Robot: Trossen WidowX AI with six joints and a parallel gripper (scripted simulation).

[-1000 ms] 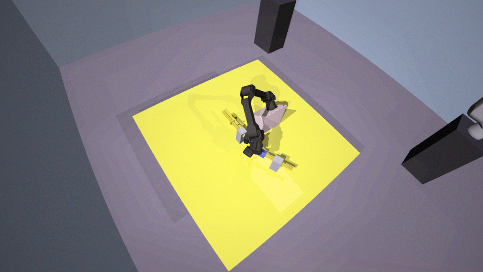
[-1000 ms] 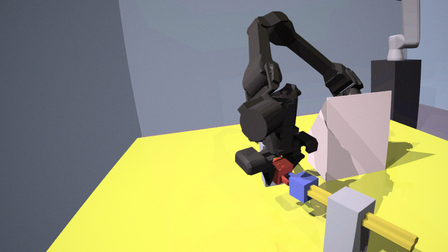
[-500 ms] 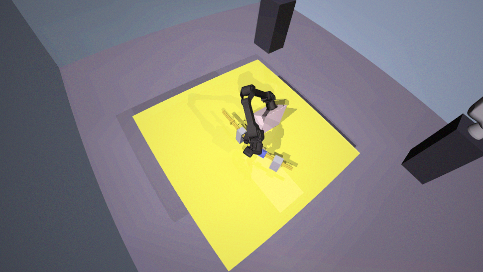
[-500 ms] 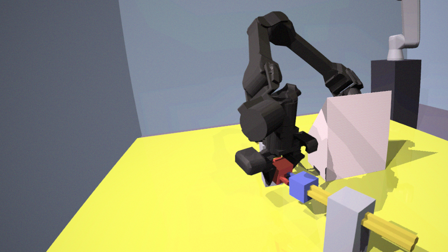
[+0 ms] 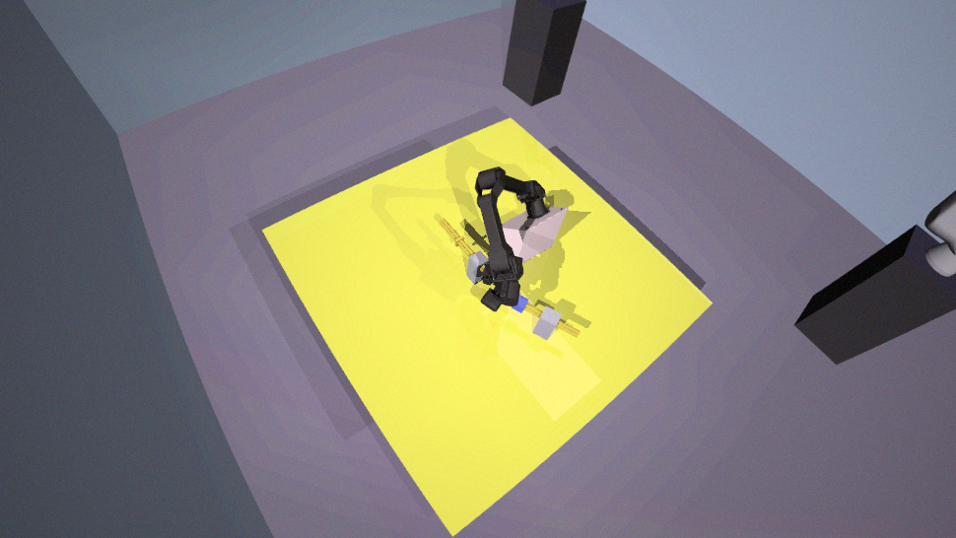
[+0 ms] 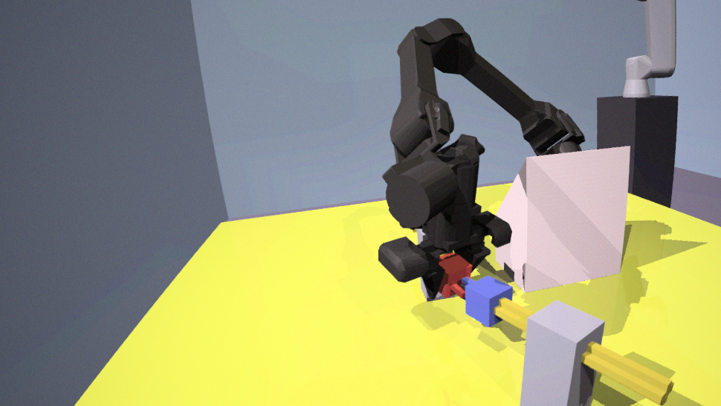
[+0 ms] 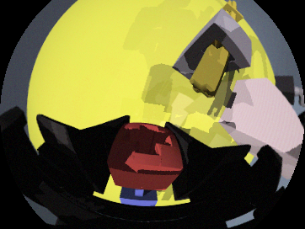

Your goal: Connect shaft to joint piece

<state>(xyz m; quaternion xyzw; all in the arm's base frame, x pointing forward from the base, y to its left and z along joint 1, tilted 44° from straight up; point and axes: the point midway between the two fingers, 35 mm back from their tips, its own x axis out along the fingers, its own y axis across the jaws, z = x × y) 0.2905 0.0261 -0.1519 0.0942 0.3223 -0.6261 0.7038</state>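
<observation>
My gripper tip is 1 cm past the red joint piece, 2 cm to the right of it and 4 cm below it.
</observation>
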